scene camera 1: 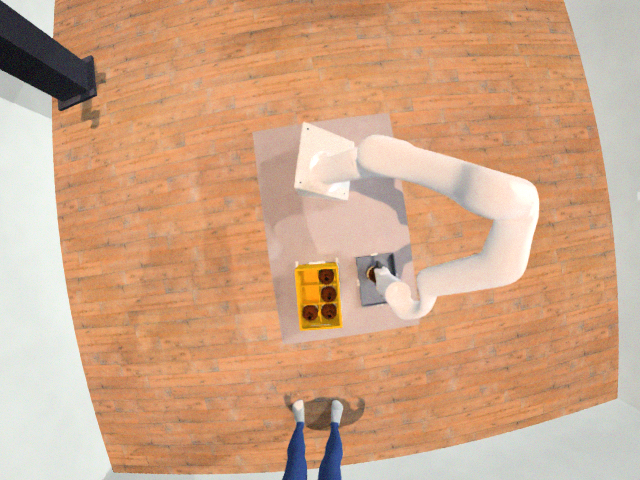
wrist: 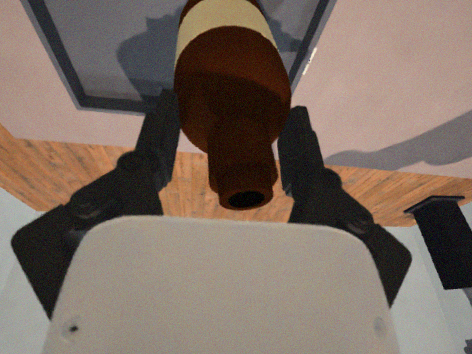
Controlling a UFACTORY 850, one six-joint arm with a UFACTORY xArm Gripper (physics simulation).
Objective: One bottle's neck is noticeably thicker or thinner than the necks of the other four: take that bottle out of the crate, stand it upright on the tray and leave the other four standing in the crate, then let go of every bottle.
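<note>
A brown bottle (scene camera 1: pixel 370 274) (wrist: pixel 232 75) with a cream label is upright over the grey tray (scene camera 1: pixel 369 298) (wrist: pixel 100 60). Its base is cut off in the wrist view, so I cannot tell whether it touches the tray. My gripper (scene camera 1: pixel 377 268) (wrist: pixel 233 117) is shut on this bottle, with a black finger on each side of its upper body below the neck. The yellow crate (scene camera 1: pixel 298 302) holds the other brown bottles, a first (scene camera 1: pixel 326 276), a second (scene camera 1: pixel 328 293), a third (scene camera 1: pixel 309 312) and a fourth (scene camera 1: pixel 328 311). Their necks are too small to compare.
The crate stands left of the tray on a pinkish mat (scene camera 1: pixel 346 227), with a gap between them. Two crate compartments hold no bottle. The arm's white base (scene camera 1: pixel 305 155) is at the mat's far end. A person's feet (scene camera 1: pixel 336 412) are beyond the near edge.
</note>
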